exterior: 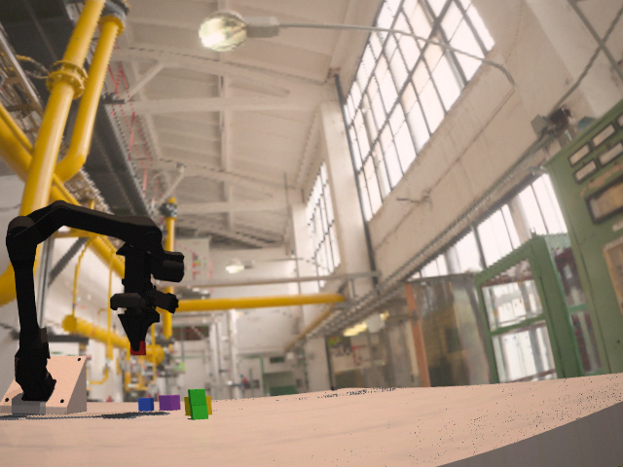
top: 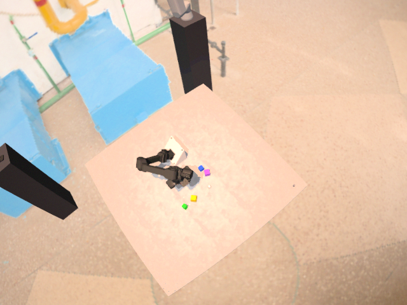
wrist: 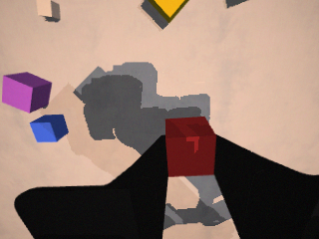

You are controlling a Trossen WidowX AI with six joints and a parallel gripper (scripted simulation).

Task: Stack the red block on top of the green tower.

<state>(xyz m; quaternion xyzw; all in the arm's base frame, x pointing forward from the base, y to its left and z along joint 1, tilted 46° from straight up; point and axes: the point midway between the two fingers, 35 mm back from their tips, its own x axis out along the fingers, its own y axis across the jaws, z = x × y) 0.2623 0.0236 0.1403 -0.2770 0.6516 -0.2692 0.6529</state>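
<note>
Right now my gripper tip is 11 cm short of the yellow block and 11 cm above it. The rest, counted from my gripper tip: purple block 20 cm to the left, 11 cm below, 2 cm ahead; then red block 1 cm above; then blue block 19 cm to the left, 11 cm below, 4 cm behind.
</note>
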